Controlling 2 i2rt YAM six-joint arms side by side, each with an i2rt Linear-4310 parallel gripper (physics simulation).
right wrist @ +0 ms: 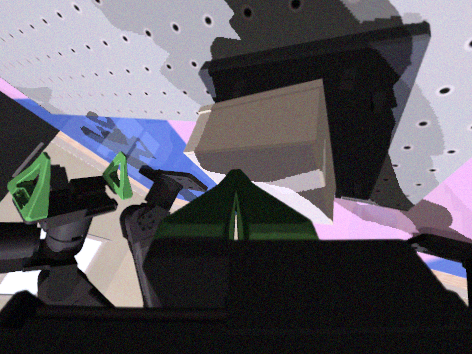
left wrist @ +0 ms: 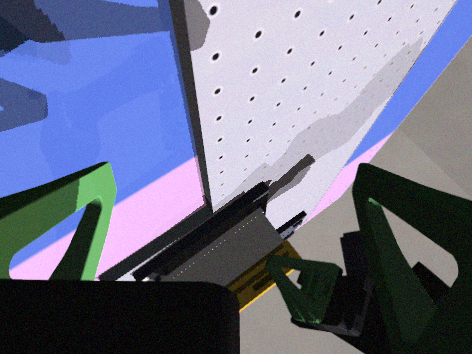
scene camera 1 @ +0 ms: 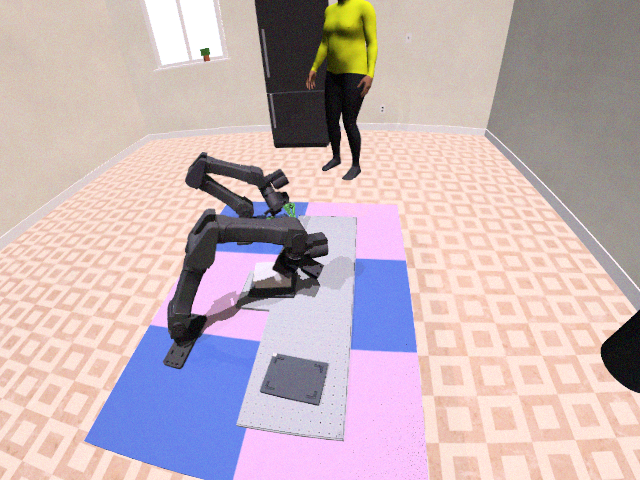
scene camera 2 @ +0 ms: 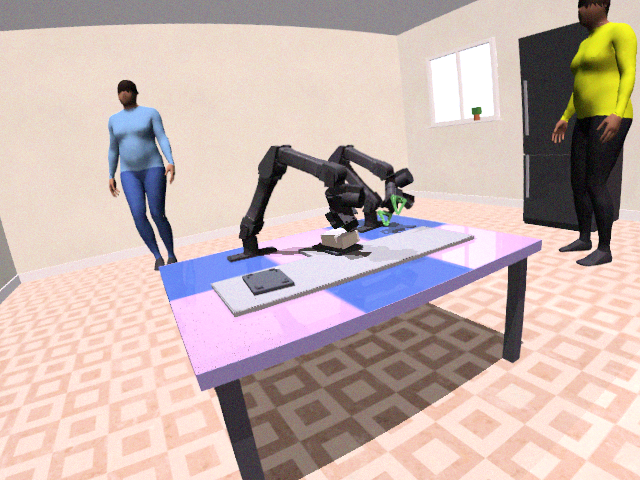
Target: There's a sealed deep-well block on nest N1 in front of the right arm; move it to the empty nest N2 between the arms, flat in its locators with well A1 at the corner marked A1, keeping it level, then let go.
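Pixels of known places: left gripper, fingertip midpoint: (right wrist: 90,154) (left wrist: 234,176) (scene camera 2: 391,220); right gripper, fingertip midpoint: (right wrist: 235,177) (left wrist: 268,260) (scene camera 1: 282,266); left arm's base at its link origin: (right wrist: 171,177) (scene camera 2: 371,227); right arm's base at its link origin: (scene camera 1: 186,340) (scene camera 2: 252,255).
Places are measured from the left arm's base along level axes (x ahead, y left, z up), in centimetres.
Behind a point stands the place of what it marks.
Note:
The sealed block (scene camera 1: 273,281) @(x 15.5, y -38.4, z 6.0 cm) (scene camera 2: 339,239) @(x 19.6, y -38.5, z 6.1 cm) (left wrist: 225,247) @(x 16.2, y -29.9, z 4.7 cm), tan-sided and white-topped, rests on the dark nest between the arms (scene camera 2: 338,250) @(x 20.2, y -40.0, z 2.5 cm) (right wrist: 417,55) @(x 21.4, y -42.2, z 2.5 cm). In the right wrist view the block (right wrist: 260,125) @(x 21.1, y -35.5, z 5.6 cm) looks off-centre, with a wide strip of plate bare at the picture's right; its locators and the A1 mark cannot be made out. The nest in front of the right arm (scene camera 1: 294,379) @(x 22.2, y -72.2, z 2.5 cm) (scene camera 2: 268,280) @(x 24.0, y -72.0, z 2.5 cm) is empty. My right gripper (left wrist: 268,260) @(x 18.9, y -33.5, z 7.9 cm) (right wrist: 235,177) @(x 18.9, y -33.5, z 7.9 cm) is shut and empty, close by the block; contact is unclear. My left gripper (scene camera 1: 279,212) (scene camera 2: 391,210) @(x 19.5, y -8.5, z 6.7 cm) (left wrist: 234,176) @(x 19.5, y -8.5, z 6.7 cm) is open and empty, away from the block.
The perforated light board (scene camera 1: 310,330) @(x 27.2, y -56.0, z 1.3 cm) (scene camera 2: 413,248) @(x 40.1, y -22.5, z 1.3 cm) (left wrist: 280,90) @(x 26.0, y -15.7, z 1.3 cm) bears both nests. It lies on the blue and pink table (scene camera 1: 382,304) @(x 51.8, y -47.6, z 0.0 cm) (scene camera 2: 268,330) @(x 46.5, y -86.5, z 0.0 cm). One person in yellow (scene camera 1: 351,36) (scene camera 2: 602,77) stands beyond the table by the fridge; another in light blue (scene camera 2: 136,136) stands behind it.

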